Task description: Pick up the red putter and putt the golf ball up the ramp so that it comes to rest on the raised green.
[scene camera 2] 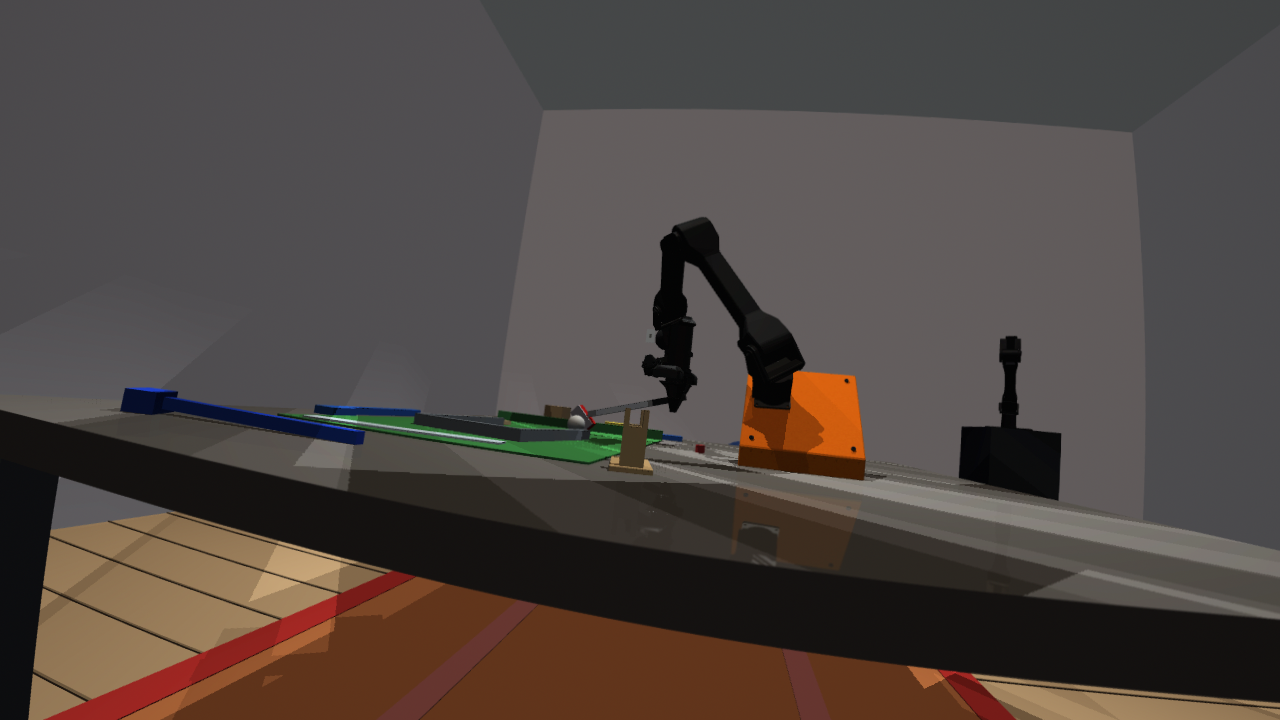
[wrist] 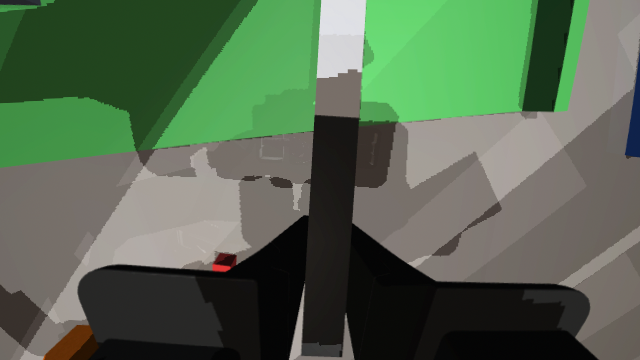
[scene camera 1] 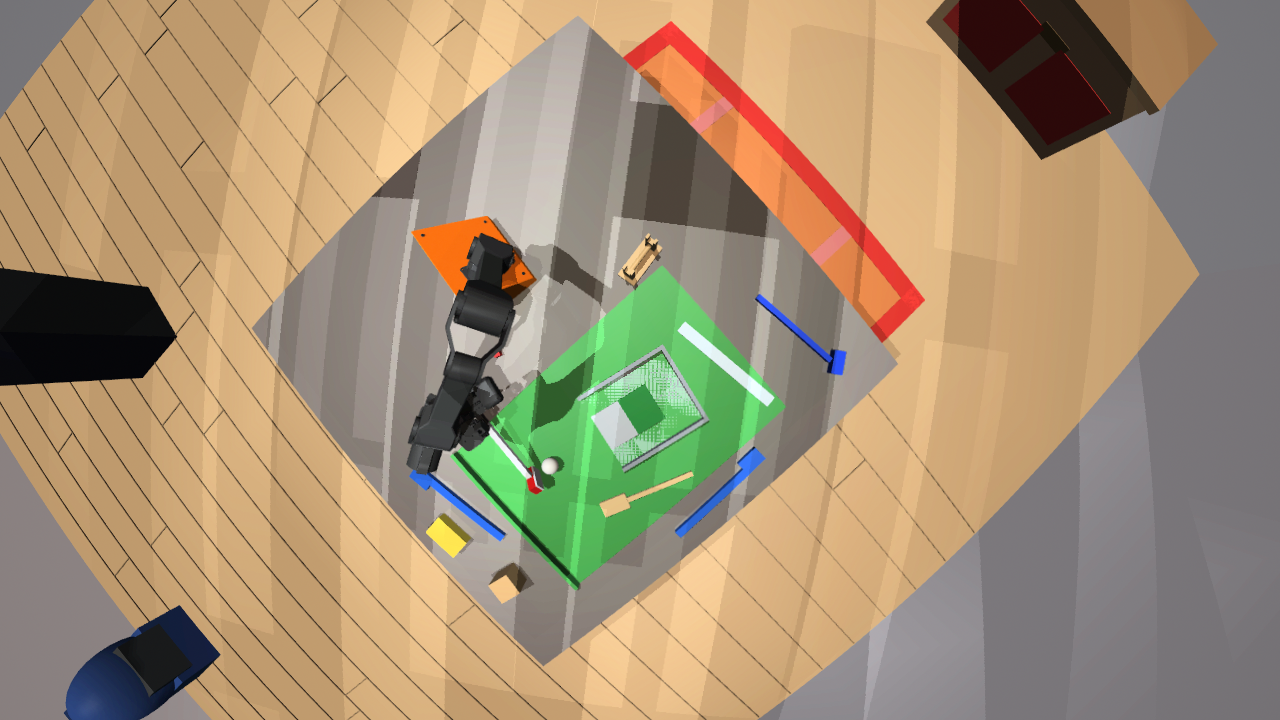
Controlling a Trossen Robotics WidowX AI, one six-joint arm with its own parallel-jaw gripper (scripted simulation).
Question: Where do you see a yellow block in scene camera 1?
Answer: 444, 531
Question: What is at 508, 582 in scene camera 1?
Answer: A tan cube.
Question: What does the gripper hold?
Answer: A red putter.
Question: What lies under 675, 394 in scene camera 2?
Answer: The gripper.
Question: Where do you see a grey ramp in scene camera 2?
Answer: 493, 427
